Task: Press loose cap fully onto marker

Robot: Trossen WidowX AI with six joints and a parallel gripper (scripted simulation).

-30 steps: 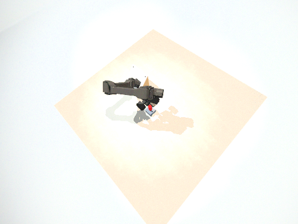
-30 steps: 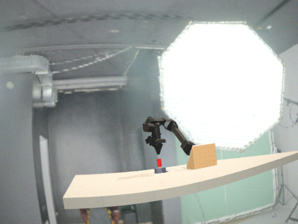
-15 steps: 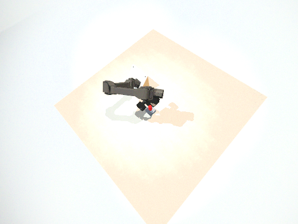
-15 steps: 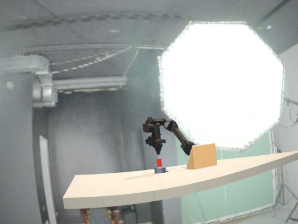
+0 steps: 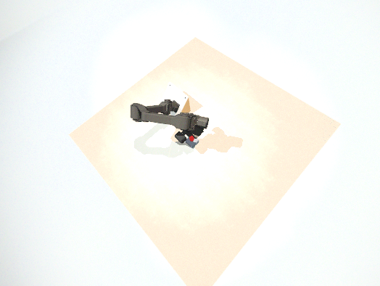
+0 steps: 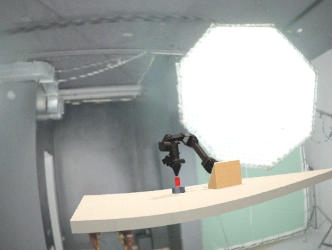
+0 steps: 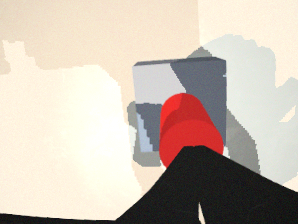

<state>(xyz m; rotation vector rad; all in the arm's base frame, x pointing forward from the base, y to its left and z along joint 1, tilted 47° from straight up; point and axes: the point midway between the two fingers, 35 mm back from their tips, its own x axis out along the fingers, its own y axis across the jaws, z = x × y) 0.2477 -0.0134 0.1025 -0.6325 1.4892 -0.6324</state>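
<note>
Right now my gripper tip is 30 mm above the red cap. Round my gripper tip: holder block (90 mm below).
</note>
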